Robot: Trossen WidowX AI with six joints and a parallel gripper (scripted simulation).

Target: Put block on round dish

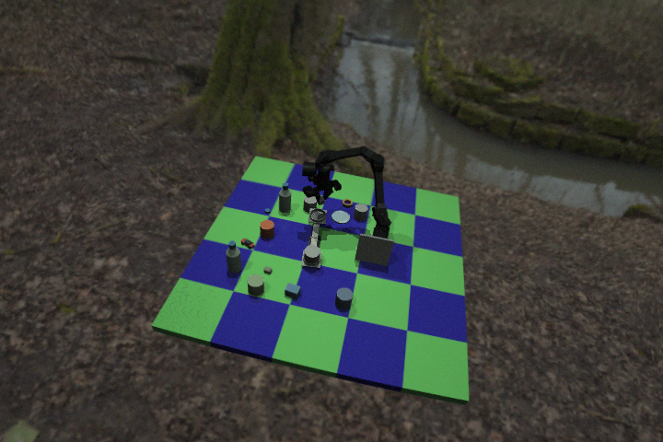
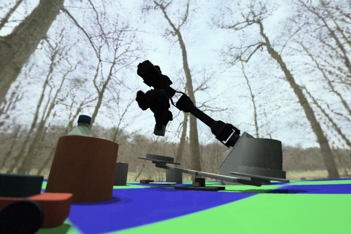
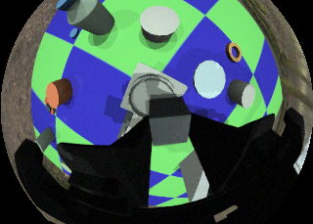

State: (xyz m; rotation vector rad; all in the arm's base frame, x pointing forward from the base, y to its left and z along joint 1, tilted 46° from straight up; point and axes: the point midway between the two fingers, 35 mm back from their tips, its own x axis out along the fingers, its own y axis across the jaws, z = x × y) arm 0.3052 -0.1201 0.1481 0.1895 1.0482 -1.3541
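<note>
My gripper tip is 160 mm above the pale round dish, 120 mm past it and 80 mm to the left of it. From my gripper tip the other things lie so: orange cylinder (240 mm ahead, 120 mm below, 100 mm to the left); grey block (10 mm above); red toy car (340 mm ahead, 200 mm to the left, 150 mm below).
</note>
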